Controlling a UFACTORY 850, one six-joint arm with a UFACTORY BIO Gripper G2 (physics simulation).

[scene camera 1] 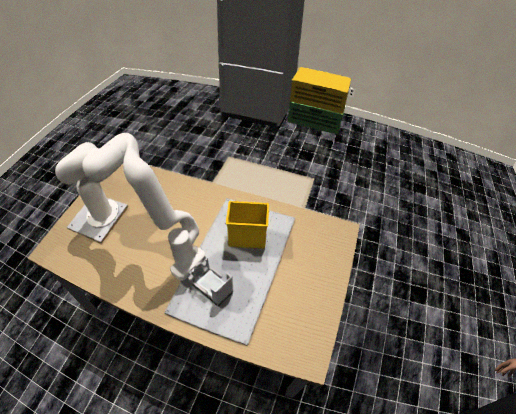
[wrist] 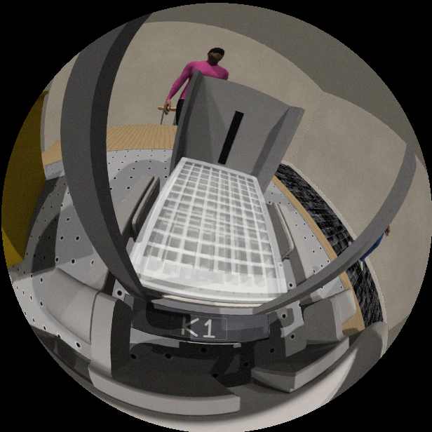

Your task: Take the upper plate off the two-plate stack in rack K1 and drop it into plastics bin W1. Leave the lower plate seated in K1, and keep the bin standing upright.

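Observation:
Rack K1 (scene camera 1: pixel 225 290) (wrist: pixel 205 327) stands on the grey perforated board, its tall slotted panel opposite the label. The clear, gridded upper plate (scene camera 1: pixel 216 283) (wrist: pixel 210 220) lies level between the rack's walls and posts. The lower plate is hidden beneath it and hard to tell apart. My gripper (scene camera 1: pixel 211 281) (wrist: pixel 214 219) is down at the rack, one finger pad along each long side of the upper plate, and looks shut on it. Very narrow gaps show beside the pads, so contact is not clear. Plastics bin W1 (scene camera 1: pixel 247 236) (wrist: pixel 22 200) is yellow, upright and open at the top.
The perforated board (scene camera 1: pixel 270 255) (wrist: pixel 120 170) lies on the wooden table (scene camera 1: pixel 320 280) (wrist: pixel 140 135). Bin W1 stands on the board behind the rack in the scene view. Dark curved rack posts rise close to the wrist camera. A person in pink (wrist: pixel 207 70) stands beyond the table.

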